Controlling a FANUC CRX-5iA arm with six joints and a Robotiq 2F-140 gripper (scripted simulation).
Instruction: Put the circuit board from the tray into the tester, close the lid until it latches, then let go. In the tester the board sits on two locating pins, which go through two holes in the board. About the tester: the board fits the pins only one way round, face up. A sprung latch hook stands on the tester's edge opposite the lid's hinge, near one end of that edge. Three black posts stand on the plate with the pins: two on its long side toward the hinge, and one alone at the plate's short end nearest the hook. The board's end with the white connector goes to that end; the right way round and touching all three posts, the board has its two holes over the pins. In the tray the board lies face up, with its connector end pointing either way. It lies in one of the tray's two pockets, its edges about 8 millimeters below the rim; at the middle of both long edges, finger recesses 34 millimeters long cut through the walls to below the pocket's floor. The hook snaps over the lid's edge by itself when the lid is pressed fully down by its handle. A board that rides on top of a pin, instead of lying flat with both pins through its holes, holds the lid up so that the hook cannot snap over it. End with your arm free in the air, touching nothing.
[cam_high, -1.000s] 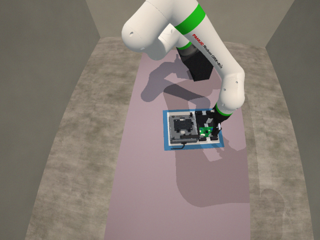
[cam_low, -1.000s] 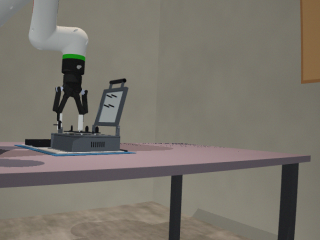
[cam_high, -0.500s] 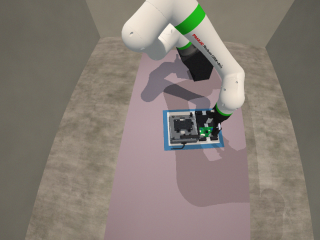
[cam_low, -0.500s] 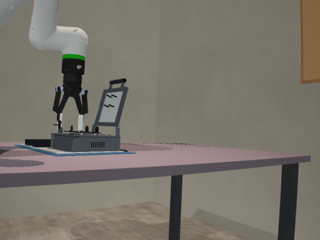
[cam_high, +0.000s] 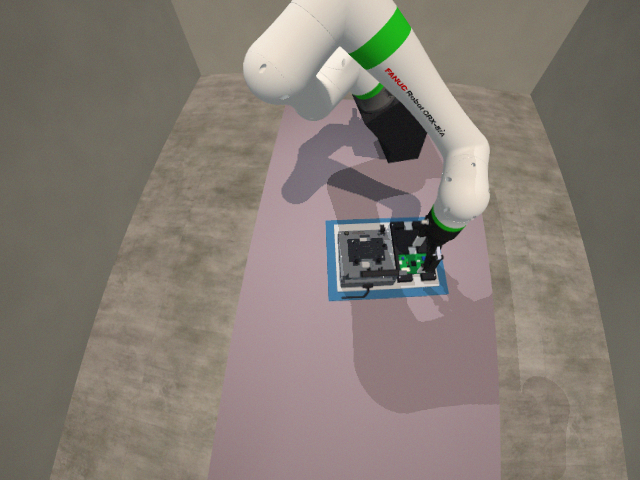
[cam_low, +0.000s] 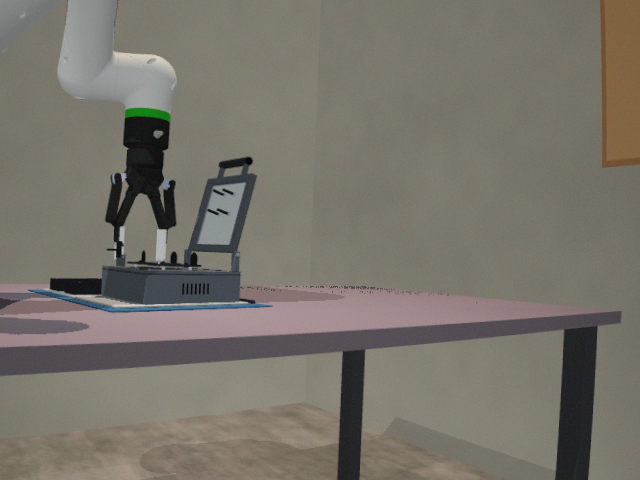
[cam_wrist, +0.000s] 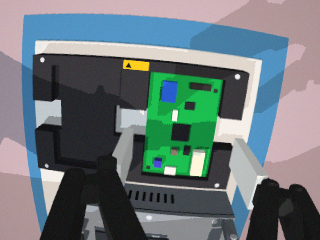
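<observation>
Now: hand 7 cm above the green circuit board. From my hand the other things lie so: tester lid: 17 cm to the right, 9 cm ahead, 9 cm above; then latch hook: 11 cm to the right, 10 cm behind, 1 cm below; then tester: 13 cm to the right, 2 cm above.
</observation>
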